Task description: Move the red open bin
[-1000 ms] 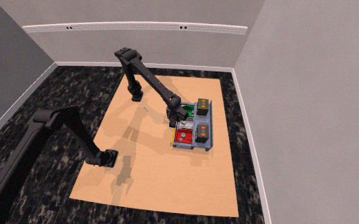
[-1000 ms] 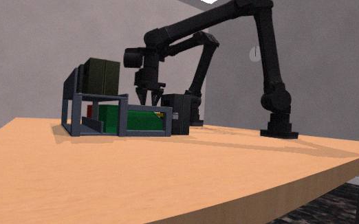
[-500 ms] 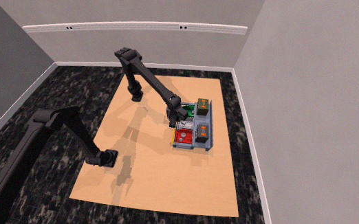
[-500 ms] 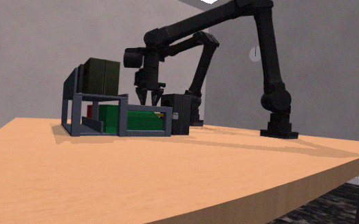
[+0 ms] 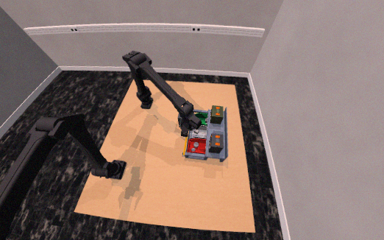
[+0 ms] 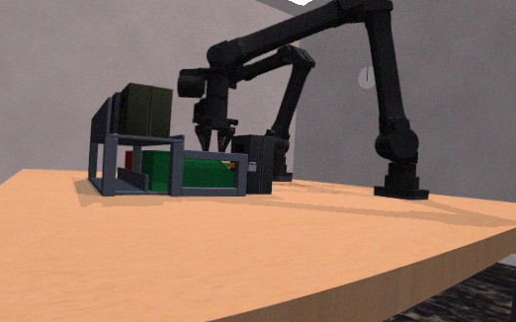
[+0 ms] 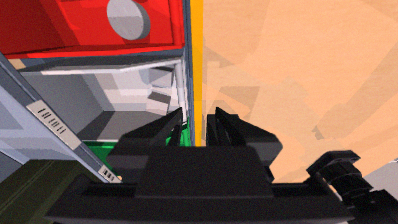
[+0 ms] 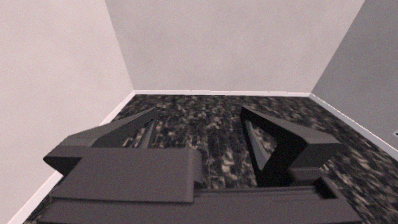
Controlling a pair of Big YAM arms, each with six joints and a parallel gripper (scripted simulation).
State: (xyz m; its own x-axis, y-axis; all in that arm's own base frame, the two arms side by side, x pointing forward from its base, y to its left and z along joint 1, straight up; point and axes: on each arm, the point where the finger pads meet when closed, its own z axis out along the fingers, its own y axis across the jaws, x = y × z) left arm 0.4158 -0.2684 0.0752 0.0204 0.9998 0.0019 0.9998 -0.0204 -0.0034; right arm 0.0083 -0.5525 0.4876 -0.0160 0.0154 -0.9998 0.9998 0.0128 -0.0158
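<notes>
The grey bin is 110 mm ahead of my left hand and 40 mm below it. The rest, counted from my left hand: black box 100 mm to the left, 50 mm behind, 20 mm below; grey shelf 130 mm ahead, 20 mm below; green bin 120 mm to the left, 100 mm ahead, 40 mm below.
</notes>
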